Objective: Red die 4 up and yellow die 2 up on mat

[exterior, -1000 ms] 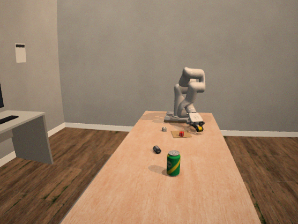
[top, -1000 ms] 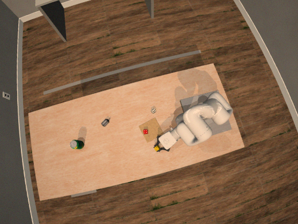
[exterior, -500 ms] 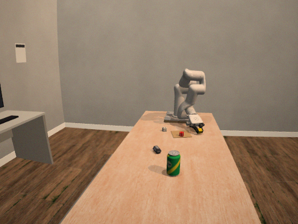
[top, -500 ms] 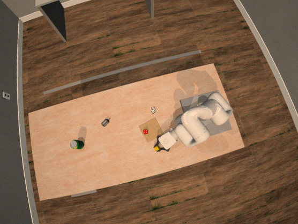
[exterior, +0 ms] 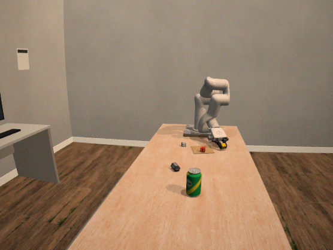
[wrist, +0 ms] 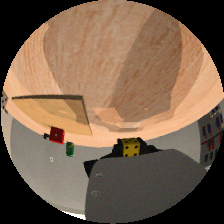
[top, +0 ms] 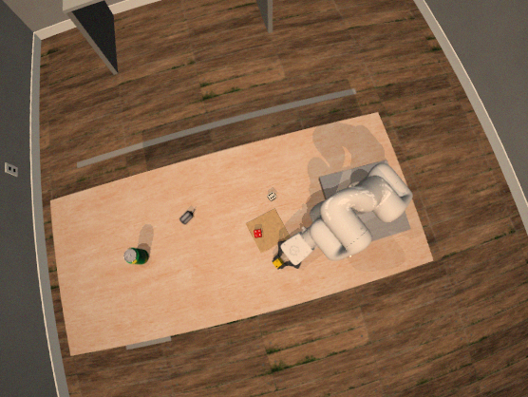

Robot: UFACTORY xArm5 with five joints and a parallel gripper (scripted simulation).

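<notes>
Right now the brown mat is 30 mm ahead of my hand, 140 mm to the right of it and 30 mm below it. The rest, counted from my hand: yellow die (right at my hand); then white die (10 mm ahead, 280 mm to the right, 20 mm below); then red die (80 mm ahead, 120 mm to the right, 10 mm below).
</notes>
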